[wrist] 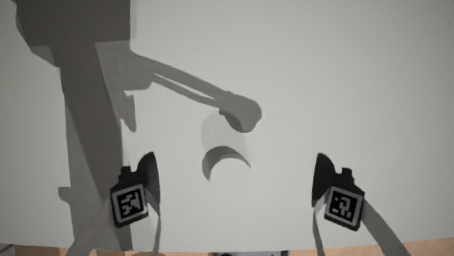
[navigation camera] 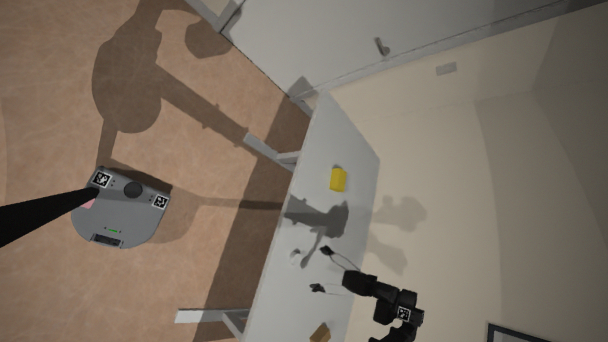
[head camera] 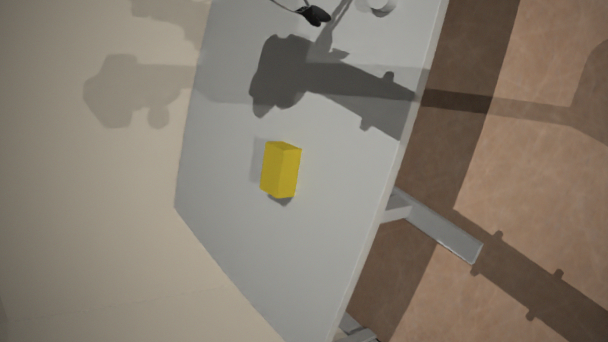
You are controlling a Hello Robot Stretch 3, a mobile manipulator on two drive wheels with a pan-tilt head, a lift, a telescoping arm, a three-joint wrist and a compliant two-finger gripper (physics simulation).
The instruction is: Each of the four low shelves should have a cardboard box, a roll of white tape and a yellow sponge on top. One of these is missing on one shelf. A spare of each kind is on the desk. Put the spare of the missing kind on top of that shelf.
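Places are measured from the robot's base along level axes (x down, y ahead, z right), in metres.
Pixels of known places: gripper, fingertip midpoint: (wrist: pixel 235 171) (navigation camera: pixel 315 266); robot's base, origin of the base link: (navigation camera: pixel 132 189).
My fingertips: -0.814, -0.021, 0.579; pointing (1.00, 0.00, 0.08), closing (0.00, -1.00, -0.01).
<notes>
For each thing: its top centre in the pictures, then the offset to it from my fingertips, as dx, dy, dz. "spot": a spot on its surface instead. Level surfaces: height alone.
- white tape roll, middle of its top: (wrist: pixel 231 179) (navigation camera: pixel 297 259) +0.069, +0.003, -0.029
- desk, its level: dx +0.093
- yellow sponge, middle of its top: (head camera: pixel 271 169) (navigation camera: pixel 342 180) +0.048, +0.393, +0.095
- cardboard box, surface spot: (navigation camera: pixel 320 333) spot: +0.065, -0.320, +0.279
- brown floor, its level: dx +0.813
The white tape roll (head camera: pixel 384 6) (navigation camera: pixel 295 257) (wrist: pixel 230 175) stands on the desk (head camera: pixel 225 200) (navigation camera: pixel 320 142) (wrist: pixel 360 75); its white top blends with the desk in the wrist view. My gripper (navigation camera: pixel 321 269) (wrist: pixel 235 171) is open above the desk, its fingers wide apart, with the roll appearing between them in the wrist view. One fingertip shows at the top of the head view. The yellow sponge (head camera: pixel 280 170) (navigation camera: pixel 338 180) stands farther along the desk. The cardboard box (navigation camera: pixel 320 333) is partly in view at the bottom of the navigation view. The low shelves do not show.
My base (navigation camera: pixel 122 212) stands on the brown floor (navigation camera: pixel 200 270) beside the desk's long edge. Desk legs (head camera: pixel 445 235) (navigation camera: pixel 267 150) stick out over the floor. A wall (head camera: pixel 100 200) (navigation camera: pixel 435 150) runs behind the desk, and a grey door (navigation camera: pixel 320 45) is beyond its far end.
</notes>
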